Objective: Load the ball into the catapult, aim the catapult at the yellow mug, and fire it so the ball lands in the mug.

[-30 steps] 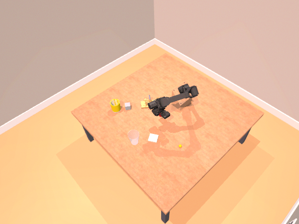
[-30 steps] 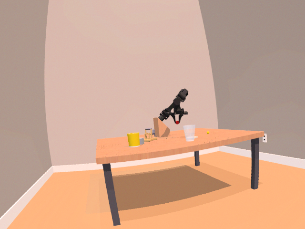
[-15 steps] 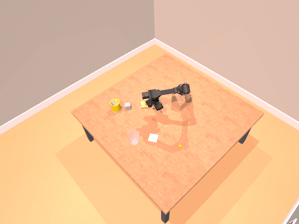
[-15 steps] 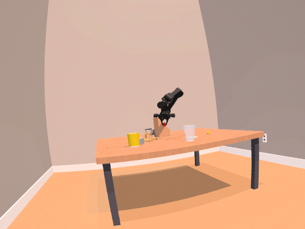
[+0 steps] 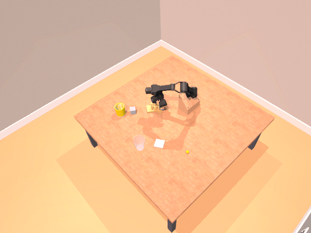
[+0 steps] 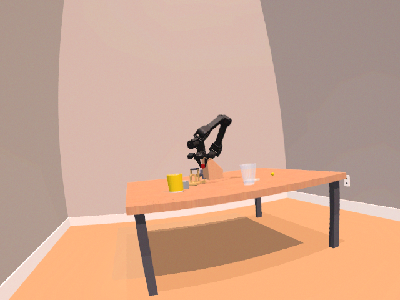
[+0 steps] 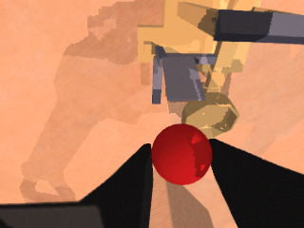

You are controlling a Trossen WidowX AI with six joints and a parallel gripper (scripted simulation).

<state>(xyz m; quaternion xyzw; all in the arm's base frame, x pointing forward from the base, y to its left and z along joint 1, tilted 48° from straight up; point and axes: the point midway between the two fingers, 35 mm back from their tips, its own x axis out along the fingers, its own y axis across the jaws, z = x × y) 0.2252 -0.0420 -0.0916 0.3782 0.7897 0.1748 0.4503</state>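
Now: gripper tip 2 cm short of the wooden catapult, 4 cm to the left of it and 6 cm above it. The rest, counted from my gripper tip: grey cube: 22 cm ahead, 18 cm to the right, 8 cm below; then red ball: 1 cm above; then flat white square: 26 cm ahead, 25 cm to the left, 10 cm below.
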